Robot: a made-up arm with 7 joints.
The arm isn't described. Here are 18 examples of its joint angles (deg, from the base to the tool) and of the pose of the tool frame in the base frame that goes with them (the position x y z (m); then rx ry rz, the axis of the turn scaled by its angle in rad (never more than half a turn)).
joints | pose
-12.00 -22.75 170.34 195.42 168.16 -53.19 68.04 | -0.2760 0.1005 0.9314 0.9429 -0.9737 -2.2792
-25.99 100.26 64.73 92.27 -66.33 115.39 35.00 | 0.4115 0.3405 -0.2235 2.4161 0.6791 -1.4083
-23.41 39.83 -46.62 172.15 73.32 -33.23 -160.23 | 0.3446 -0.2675 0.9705 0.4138 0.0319 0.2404
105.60 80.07 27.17 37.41 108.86 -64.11 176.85 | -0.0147 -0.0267 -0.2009 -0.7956 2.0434 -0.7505
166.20 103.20 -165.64 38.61 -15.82 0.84 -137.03 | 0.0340 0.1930 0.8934 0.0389 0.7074 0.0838
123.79 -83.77 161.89 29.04 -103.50 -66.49 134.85 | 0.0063 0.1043 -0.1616 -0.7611 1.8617 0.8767
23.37 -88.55 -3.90 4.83 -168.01 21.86 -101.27 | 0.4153 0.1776 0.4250 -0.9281 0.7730 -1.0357
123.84 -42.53 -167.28 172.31 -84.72 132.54 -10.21 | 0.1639 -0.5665 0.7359 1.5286 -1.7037 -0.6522
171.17 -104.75 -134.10 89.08 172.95 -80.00 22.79 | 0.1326 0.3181 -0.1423 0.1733 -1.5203 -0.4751
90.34 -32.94 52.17 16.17 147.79 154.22 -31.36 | -0.4066 0.2132 0.2744 0.0320 -0.9268 2.2686
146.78 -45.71 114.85 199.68 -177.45 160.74 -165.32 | 0.3916 0.0947 0.7153 1.5061 -2.1641 -1.0377
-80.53 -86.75 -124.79 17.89 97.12 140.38 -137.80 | -0.3604 -0.2212 0.1932 -0.8894 0.4132 1.6879
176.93 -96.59 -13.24 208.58 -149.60 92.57 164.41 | 0.6064 -0.0570 -0.2817 0.0160 -2.5278 -0.5068
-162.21 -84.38 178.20 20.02 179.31 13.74 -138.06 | -0.3362 -0.1201 -0.1298 2.4411 -0.5318 -1.0114
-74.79 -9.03 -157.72 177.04 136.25 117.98 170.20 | -0.0447 -0.0801 1.0599 1.4465 1.4520 -1.1399
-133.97 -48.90 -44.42 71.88 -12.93 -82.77 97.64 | -0.2480 0.2543 0.8060 -0.1150 0.4433 1.7864
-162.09 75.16 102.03 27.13 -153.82 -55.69 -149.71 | 0.3101 -0.1320 0.3168 -1.1158 1.0358 -0.0324
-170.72 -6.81 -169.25 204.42 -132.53 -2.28 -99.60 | -0.1472 0.0254 1.0928 0.1626 -0.2357 -0.5654
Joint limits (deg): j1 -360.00..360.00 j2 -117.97..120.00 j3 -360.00..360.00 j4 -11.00..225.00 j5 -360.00..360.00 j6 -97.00..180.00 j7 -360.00..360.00
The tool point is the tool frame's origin. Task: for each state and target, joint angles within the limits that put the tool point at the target. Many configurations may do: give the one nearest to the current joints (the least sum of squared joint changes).
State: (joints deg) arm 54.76 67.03 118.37 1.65 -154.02 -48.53 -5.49
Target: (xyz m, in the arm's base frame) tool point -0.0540 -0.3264 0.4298
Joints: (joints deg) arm 82.82 85.39 136.97 10.89 -133.94 -35.77 -5.49
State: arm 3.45 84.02 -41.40 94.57 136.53 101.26 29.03
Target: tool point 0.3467 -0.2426 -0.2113
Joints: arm 7.93 71.36 -44.88 56.72 117.04 137.59 29.03
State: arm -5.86 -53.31 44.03 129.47 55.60 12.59 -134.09
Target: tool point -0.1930 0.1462 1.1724
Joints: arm -1.86 -33.64 29.25 142.31 51.74 19.56 -134.09
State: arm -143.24 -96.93 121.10 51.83 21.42 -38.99 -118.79
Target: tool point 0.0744 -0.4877 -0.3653
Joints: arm -167.08 -117.97 141.68 67.07 14.49 -19.58 -118.79
